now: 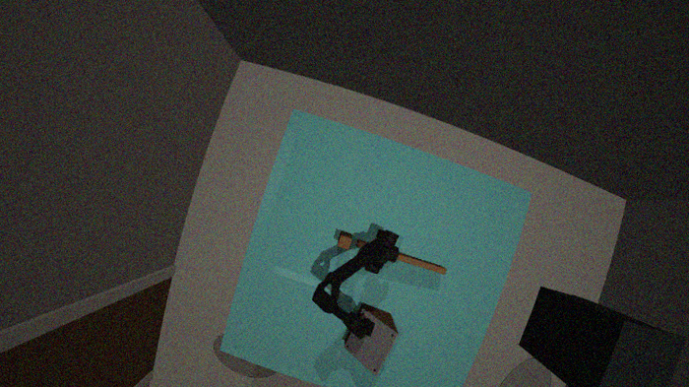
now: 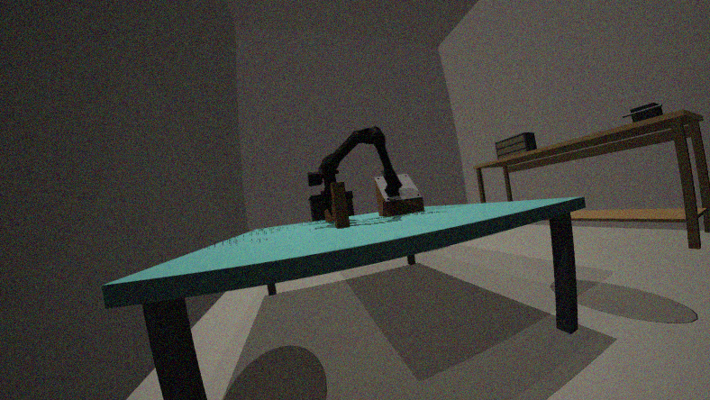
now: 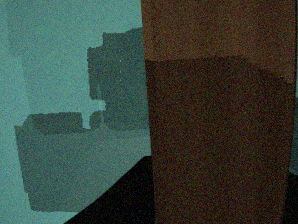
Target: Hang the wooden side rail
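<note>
The headboard post is 150 mm to the left of my gripper tip and 40 mm above it.
</note>
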